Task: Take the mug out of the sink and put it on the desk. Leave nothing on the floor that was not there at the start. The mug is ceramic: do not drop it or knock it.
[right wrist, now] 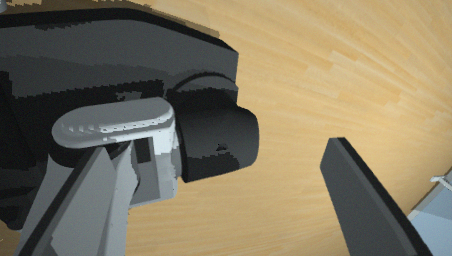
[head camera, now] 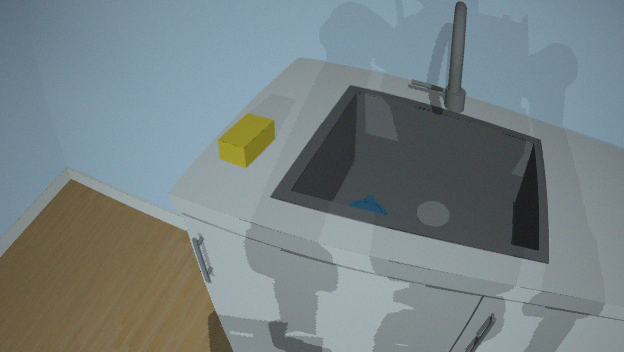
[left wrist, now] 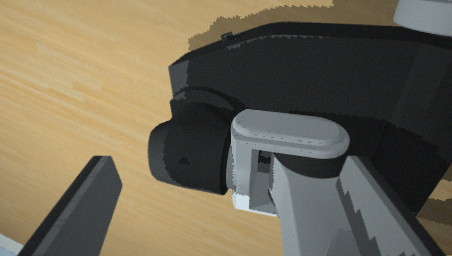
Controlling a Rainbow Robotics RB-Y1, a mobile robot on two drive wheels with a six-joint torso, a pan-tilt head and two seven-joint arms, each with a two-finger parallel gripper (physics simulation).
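Frame: origin at the robot's base, x back, y right, z up, level; centimetres.
Seen in the pictures: left gripper, fingertip midpoint: [left wrist: 229, 170]; right gripper, fingertip midpoint: [right wrist: 218, 157].
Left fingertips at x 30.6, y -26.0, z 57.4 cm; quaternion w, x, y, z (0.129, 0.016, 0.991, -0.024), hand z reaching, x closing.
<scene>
Pixels of each thing's top centre, then the offset from my left fingertips to it. Level surfaces: height alone.
- blue mug, middle of its top: [head camera: 366, 207] dx -110.9, dy +33.5, dz +21.7 cm
- yellow block, middle of its top: [head camera: 245, 129] dx -113.6, dy +10.6, dz +38.1 cm
- pale counter, its level: dz +33.7 cm
- Wooden floor, its level: dz -57.3 cm
The blue mug [head camera: 369, 205] is in the grey sink [head camera: 312, 150], at the near left of the basin floor. The near rim hides much of it, and a small blue knob-like part sticks up at its back. My left gripper [left wrist: 229, 170] is open, its fingers wide apart over the wooden floor and parts of my own body, away from the sink. My right gripper [right wrist: 218, 157] is open in the same way. Neither gripper shows in the head view, and neither holds anything. The desk does not show in these views.
A yellow block [head camera: 246, 140] stands on the pale counter [head camera: 220, 185] left of the sink. A grey faucet [head camera: 457, 60] rises behind the sink. White cabinet doors with handles [head camera: 202, 260] are below. Wooden floor [head camera: 100, 265] lies at the left. My dark base [left wrist: 310, 75] [right wrist: 100, 55] shows behind the grippers.
</scene>
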